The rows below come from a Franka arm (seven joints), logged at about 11 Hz.
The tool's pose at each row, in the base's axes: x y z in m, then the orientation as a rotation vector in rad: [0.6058, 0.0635, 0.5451, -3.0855, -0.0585, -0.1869]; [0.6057, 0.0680, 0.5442, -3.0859, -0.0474, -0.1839]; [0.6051, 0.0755, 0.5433, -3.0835, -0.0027, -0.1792]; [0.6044, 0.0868, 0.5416, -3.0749, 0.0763, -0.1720]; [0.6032, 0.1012, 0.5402, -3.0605, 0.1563, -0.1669]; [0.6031, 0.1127, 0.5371, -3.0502, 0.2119, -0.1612]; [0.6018, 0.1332, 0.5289, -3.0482, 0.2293, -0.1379]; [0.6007, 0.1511, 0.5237, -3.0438, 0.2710, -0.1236]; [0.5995, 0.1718, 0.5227, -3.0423, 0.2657, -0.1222]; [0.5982, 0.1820, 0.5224, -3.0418, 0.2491, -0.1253]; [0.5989, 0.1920, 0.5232, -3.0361, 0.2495, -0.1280]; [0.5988, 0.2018, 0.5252, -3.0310, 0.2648, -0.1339]
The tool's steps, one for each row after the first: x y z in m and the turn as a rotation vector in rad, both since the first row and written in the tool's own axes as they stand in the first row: [-0.0001, -0.0045, 0.0011, -0.0004, -0.0018, 0.0072]; [-0.0005, -0.0119, 0.0023, 0.0009, -0.0039, 0.0363]; [-0.0010, -0.0231, 0.0045, 0.0059, -0.0068, 0.0881]; [-0.0019, -0.0375, 0.0065, 0.0145, -0.0081, 0.1410]; [-0.0019, -0.0488, 0.0102, 0.0196, -0.0104, 0.1781]; [-0.0035, -0.0690, 0.0192, 0.0211, -0.0252, 0.1900]; [-0.0046, -0.0866, 0.0252, 0.0213, -0.0337, 0.2177]; [-0.0052, -0.1073, 0.0271, 0.0235, -0.0346, 0.2145]; [-0.0062, -0.1175, 0.0278, 0.0258, -0.0328, 0.2038]; [-0.0050, -0.1275, 0.0276, 0.0313, -0.0308, 0.2046]; [-0.0046, -0.1374, 0.0261, 0.0342, -0.0264, 0.2149]
